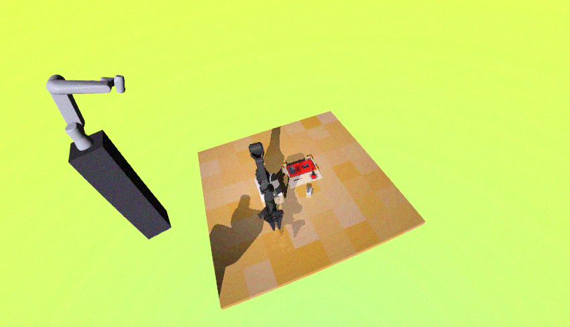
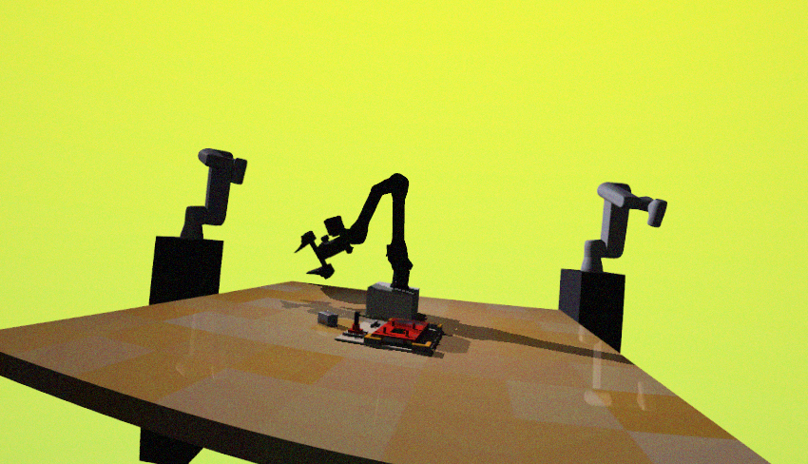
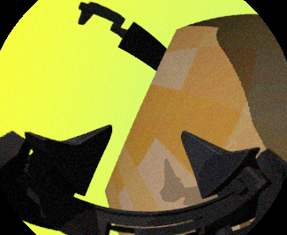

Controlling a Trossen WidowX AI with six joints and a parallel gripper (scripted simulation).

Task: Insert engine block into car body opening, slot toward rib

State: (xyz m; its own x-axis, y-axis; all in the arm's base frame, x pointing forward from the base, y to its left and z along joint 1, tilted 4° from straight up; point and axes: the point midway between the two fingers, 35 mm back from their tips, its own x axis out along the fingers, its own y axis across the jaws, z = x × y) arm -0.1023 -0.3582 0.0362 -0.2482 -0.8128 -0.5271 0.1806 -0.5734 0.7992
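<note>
Now: the engine block 35 cm ahead of my gripper tip, 19 cm to the left of it and 12 cm below it. Also, from my gripper tip: pale base plate (42 cm ahead, 39 cm to the left, 12 cm below); then black post (45 cm ahead, 28 cm to the left, 10 cm below).
</note>
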